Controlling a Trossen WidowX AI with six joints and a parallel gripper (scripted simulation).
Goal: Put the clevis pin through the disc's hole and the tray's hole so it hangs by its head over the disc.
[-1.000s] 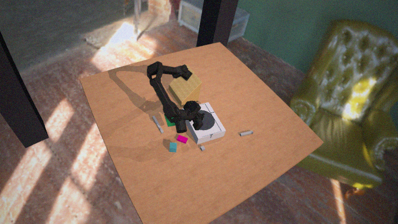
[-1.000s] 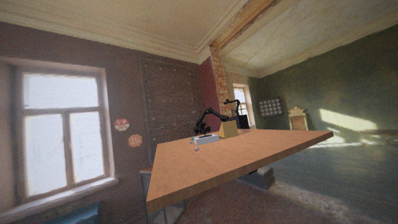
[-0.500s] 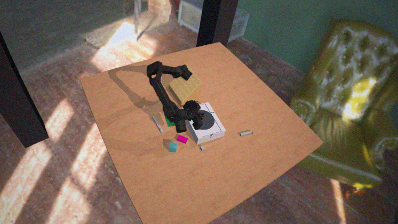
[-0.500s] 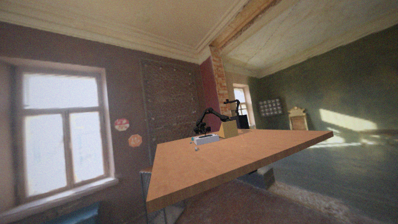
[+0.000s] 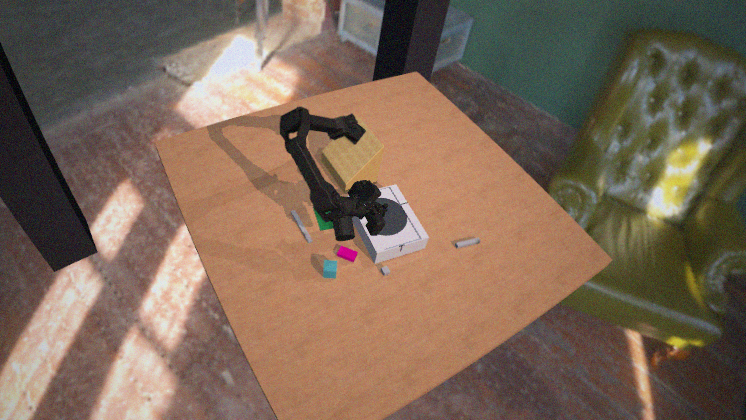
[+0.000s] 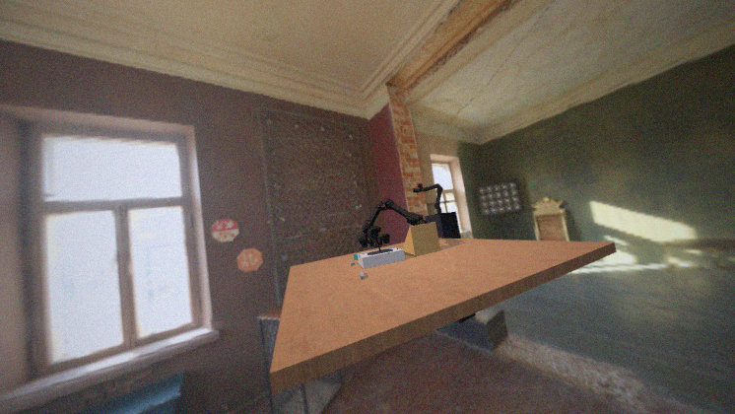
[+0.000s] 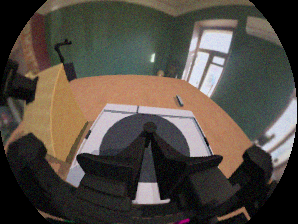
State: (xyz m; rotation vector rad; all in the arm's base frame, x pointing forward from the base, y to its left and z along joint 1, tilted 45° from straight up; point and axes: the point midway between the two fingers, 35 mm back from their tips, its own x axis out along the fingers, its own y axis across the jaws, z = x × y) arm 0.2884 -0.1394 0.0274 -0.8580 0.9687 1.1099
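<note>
The dark clevis pin lies 1 cm below my gripper tip. Round my gripper tip: dark grey disc: 3 cm below; magenta block: 17 cm to the right, 8 cm below, 3 cm ahead; rimmed tray: 4 cm below, 1 cm ahead.
</note>
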